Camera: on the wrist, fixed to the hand. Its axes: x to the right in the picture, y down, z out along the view.
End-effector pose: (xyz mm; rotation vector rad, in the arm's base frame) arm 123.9 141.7 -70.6 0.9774 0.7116 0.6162
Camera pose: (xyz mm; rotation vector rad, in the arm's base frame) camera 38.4 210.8 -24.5 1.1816 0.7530 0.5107
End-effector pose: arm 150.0 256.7 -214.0 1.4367 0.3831 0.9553
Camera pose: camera 53.1 290.5 -153.2 1.6469 0.4714 0.8889
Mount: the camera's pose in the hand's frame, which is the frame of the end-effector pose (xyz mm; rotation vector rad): -13.6 83.2 -84.3 0.2156 -0.0466 -0.0129
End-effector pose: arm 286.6 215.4 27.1 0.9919 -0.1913 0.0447
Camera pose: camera 274.7 332.0 48.7 1.2098 -0.2261 0.0308
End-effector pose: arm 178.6 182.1 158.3 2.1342 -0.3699 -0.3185
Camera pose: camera 184.8 206.4 274.8 2.3439 -0.4341 -0.3495
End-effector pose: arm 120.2 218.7 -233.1 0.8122 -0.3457 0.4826
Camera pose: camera 73.7 328.0 -243.3 1.0356 -0.3349 0.4949
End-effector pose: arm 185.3 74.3 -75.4 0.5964 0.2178 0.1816
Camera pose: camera 141.9 183.9 -93.6 0.8124 0.1974 0.1323
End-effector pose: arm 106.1 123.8 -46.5 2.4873 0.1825 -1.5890
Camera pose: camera 191.8 61.1 7.8 -2.6049 -0.0212 1.7538
